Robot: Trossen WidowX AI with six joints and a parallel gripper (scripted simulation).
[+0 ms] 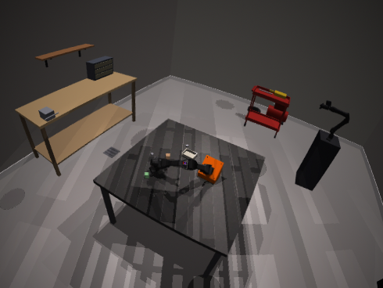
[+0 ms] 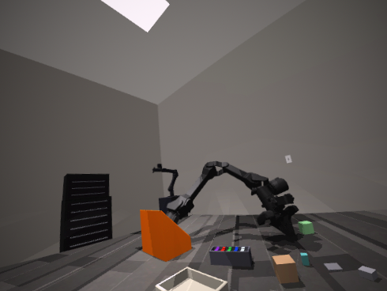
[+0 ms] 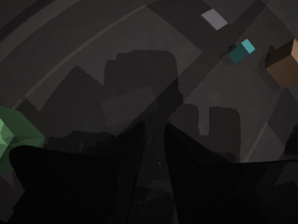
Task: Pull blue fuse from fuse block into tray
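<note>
My gripper tip is 13 cm past the blue fuse and 18 cm to the left of it. The rest, counted from my gripper tip: white tray (15 cm behind, 37 cm to the right, 2 cm below).
</note>
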